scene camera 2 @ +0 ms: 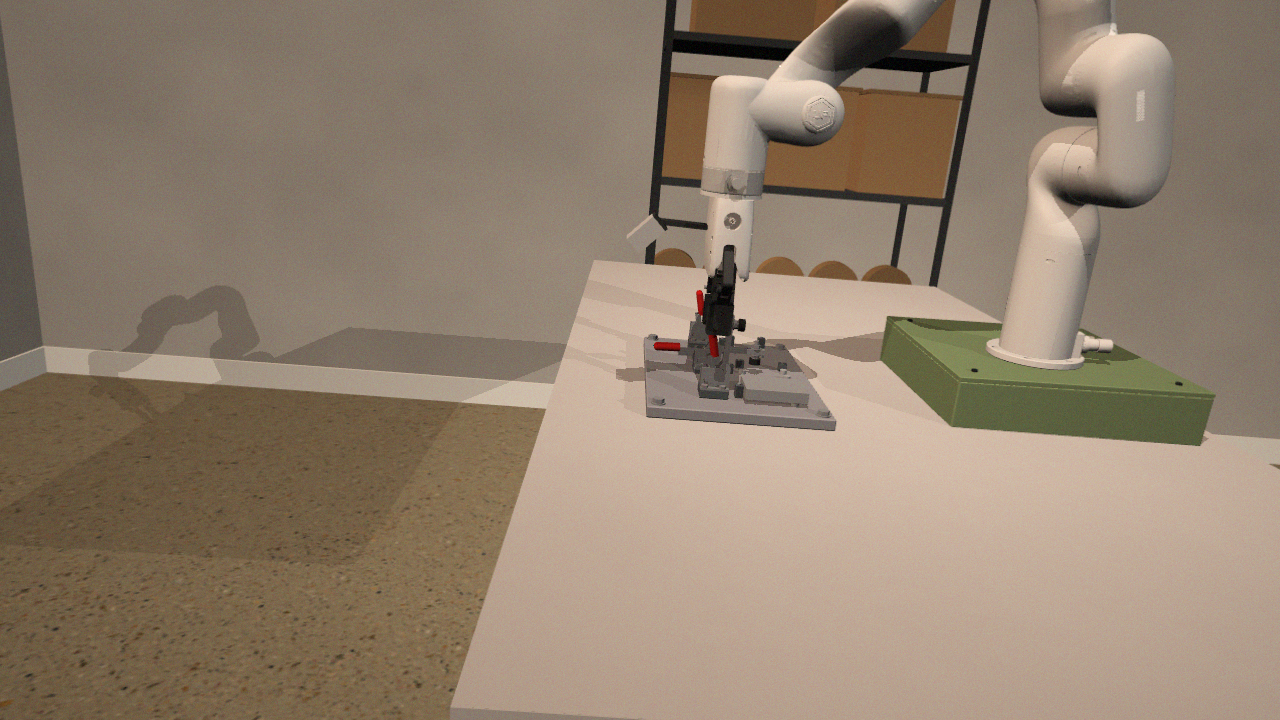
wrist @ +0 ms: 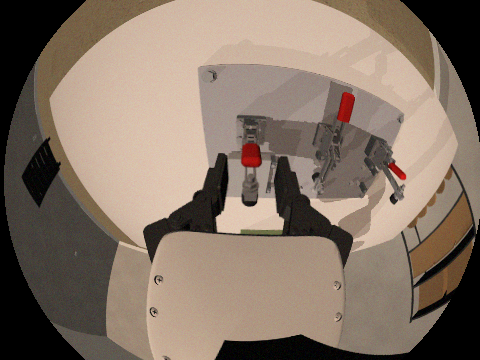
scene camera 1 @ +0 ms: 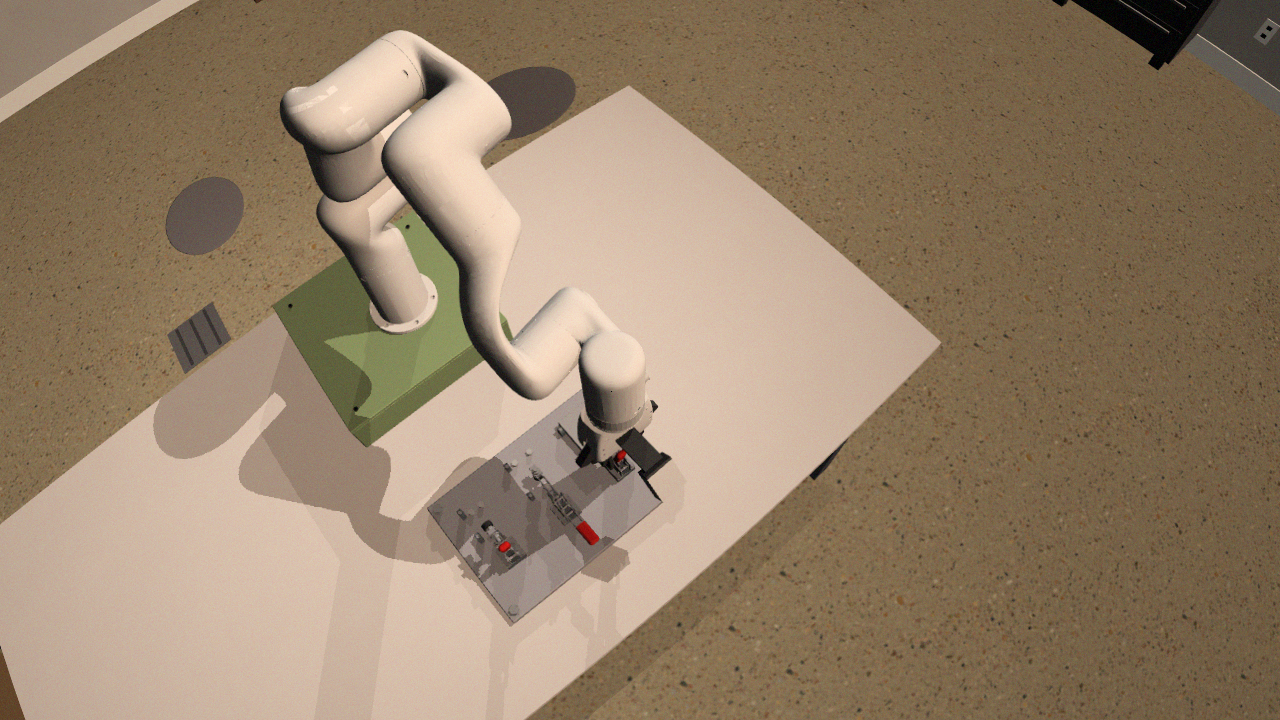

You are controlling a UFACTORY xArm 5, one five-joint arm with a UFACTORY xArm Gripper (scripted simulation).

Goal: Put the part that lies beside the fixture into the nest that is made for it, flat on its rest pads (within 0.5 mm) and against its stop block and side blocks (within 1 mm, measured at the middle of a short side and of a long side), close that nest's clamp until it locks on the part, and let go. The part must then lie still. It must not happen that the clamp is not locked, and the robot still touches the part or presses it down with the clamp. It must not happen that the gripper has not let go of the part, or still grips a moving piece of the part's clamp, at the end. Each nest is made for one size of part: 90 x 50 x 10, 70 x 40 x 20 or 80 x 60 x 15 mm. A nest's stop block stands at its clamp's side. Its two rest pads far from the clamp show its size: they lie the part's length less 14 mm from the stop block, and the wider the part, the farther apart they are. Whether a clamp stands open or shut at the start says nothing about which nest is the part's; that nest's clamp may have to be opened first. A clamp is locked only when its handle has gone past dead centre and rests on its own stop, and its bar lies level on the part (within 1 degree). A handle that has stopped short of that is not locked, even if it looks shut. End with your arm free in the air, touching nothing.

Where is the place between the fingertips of my gripper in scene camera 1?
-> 618, 451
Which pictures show my gripper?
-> Scene camera 2, the wrist view and scene camera 1: all of them.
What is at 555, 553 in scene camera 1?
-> A grey fixture plate.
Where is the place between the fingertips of my gripper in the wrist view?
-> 252, 167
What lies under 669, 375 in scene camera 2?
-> A grey fixture plate.
